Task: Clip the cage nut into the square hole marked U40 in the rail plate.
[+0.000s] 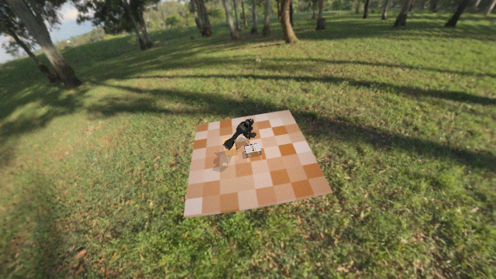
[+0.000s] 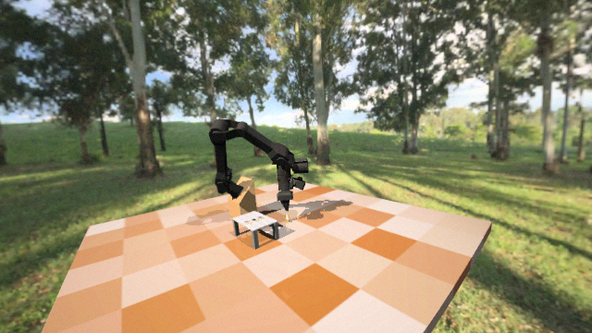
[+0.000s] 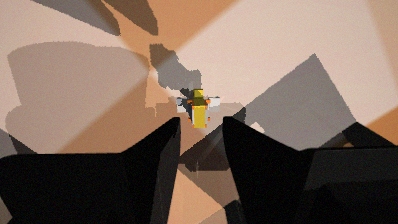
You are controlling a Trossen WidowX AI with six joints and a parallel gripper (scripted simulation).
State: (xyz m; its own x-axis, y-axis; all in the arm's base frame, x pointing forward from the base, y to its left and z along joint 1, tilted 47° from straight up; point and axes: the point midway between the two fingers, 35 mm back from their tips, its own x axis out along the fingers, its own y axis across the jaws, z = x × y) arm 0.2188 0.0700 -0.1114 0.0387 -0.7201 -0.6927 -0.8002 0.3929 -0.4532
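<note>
The cage nut is 3 cm below my gripper tip.
</note>
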